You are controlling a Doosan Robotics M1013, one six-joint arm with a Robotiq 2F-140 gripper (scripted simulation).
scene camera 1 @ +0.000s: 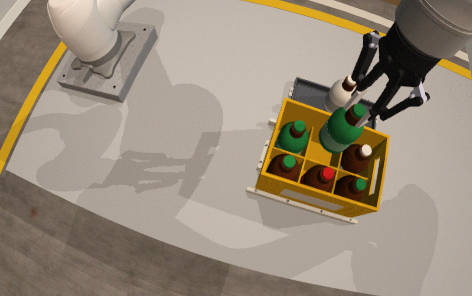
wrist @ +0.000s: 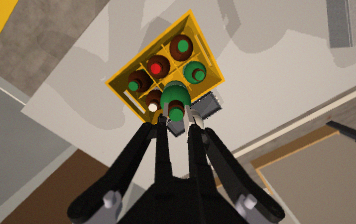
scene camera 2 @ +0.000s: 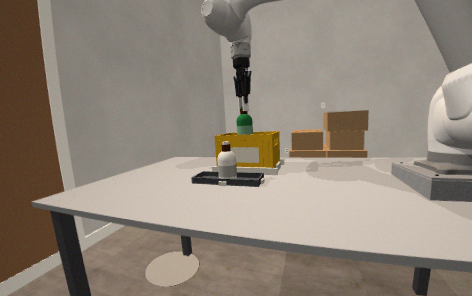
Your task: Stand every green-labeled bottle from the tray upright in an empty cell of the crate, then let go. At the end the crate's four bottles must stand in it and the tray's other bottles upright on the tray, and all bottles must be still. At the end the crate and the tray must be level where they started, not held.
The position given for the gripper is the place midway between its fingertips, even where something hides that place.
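Scene camera 1 shows the gripper (scene camera 1: 355, 115) along with a green-labeled bottle (scene camera 1: 339, 132) and another green-labeled bottle (scene camera 1: 292, 137). In the wrist view the gripper (wrist: 175, 110) is visible, and scene camera 2 shows the gripper (scene camera 2: 243, 111) too.
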